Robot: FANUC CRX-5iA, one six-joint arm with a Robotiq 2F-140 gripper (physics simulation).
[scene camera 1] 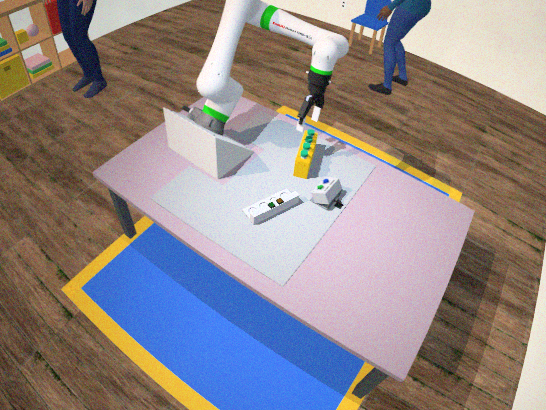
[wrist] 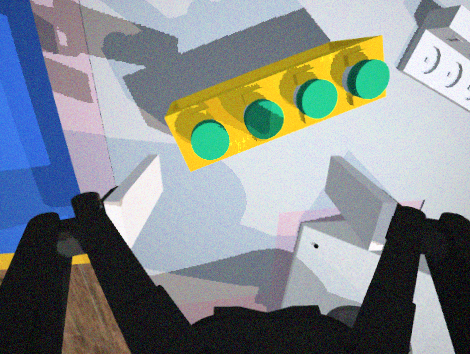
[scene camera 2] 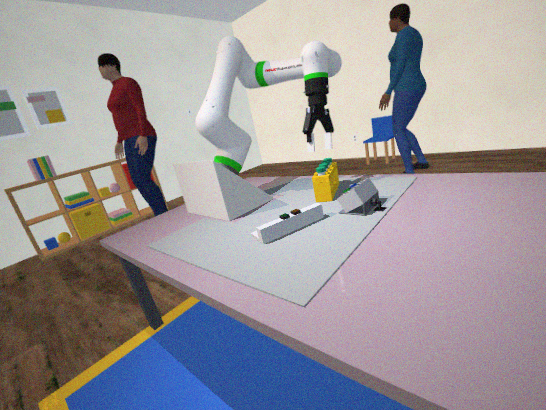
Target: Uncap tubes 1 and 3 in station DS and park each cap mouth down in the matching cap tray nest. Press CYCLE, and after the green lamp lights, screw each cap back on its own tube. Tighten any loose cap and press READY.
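Where they show: gripper, fingertip midpoint: [scene camera 1: 307, 125] [wrist: 244, 173] [scene camera 2: 320, 150]; arm's base, link origin: [scene camera 1: 208, 128].
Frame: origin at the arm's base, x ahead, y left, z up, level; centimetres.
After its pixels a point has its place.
A yellow block [scene camera 1: 301, 169] {y 13.9, x 43.9, z -6.4 cm} [scene camera 2: 325, 188] {y 14.3, x 44.8, z -6.3 cm} [wrist: 237, 142] {y 27.7, x 34.8, z -1.8 cm} stands upright on the grey mat. It holds a row of tubes with bright green caps on top; the cap [wrist: 264, 119] {y 26.1, x 37.8, z 0.8 cm} second from the left in the wrist view is partly shaded. My gripper [scene camera 1: 308, 120] {y 28.3, x 34.4, z 4.9 cm} [scene camera 2: 320, 144] {y 28.3, x 34.4, z 4.9 cm} [wrist: 244, 173] {y 28.3, x 34.4, z 4.9 cm} is wide open and empty, pointing down above and beside the block. A white tray [scene camera 1: 275, 212] {y -9.6, x 49.5, z -10.4 cm} [scene camera 2: 292, 227] {y -9.8, x 49.4, z -10.1 cm} has curved nest marks, a dark green piece [scene camera 1: 271, 205] {y -11.0, x 48.3, z -6.0 cm} [scene camera 2: 284, 216] {y -11.3, x 48.7, z -6.0 cm} and a brown piece [scene camera 1: 280, 201] {y -7.0, x 49.4, z -6.0 cm} [scene camera 2: 295, 212] {y -7.7, x 49.7, z -6.1 cm}. A white console [scene camera 1: 327, 194] {y 7.6, x 61.6, z -4.0 cm} [scene camera 2: 361, 196] {y 7.7, x 62.6, z -5.7 cm} has a green button [scene camera 1: 320, 187] {y 9.0, x 57.2, z -4.3 cm} and a blue button [scene camera 1: 326, 181] {y 13.4, x 57.1, z -4.0 cm}.
The large white angled housing [scene camera 1: 192, 145] {y -12.7, x 3.9, z -0.4 cm} [scene camera 2: 205, 192] {y -12.6, x 7.3, z -0.6 cm} stands at the arm's base; part of it [wrist: 325, 265] {y 8.0, x 11.8, z -7.1 cm} shows low in the wrist view. A dark fitting [scene camera 1: 338, 203] {y 12.2, x 65.4, z -10.2 cm} [scene camera 2: 380, 205] {y 12.2, x 66.0, z -10.0 cm} sits beside the console. Two people stand beyond the pink table [scene camera 1: 390, 250] [scene camera 2: 440, 260].
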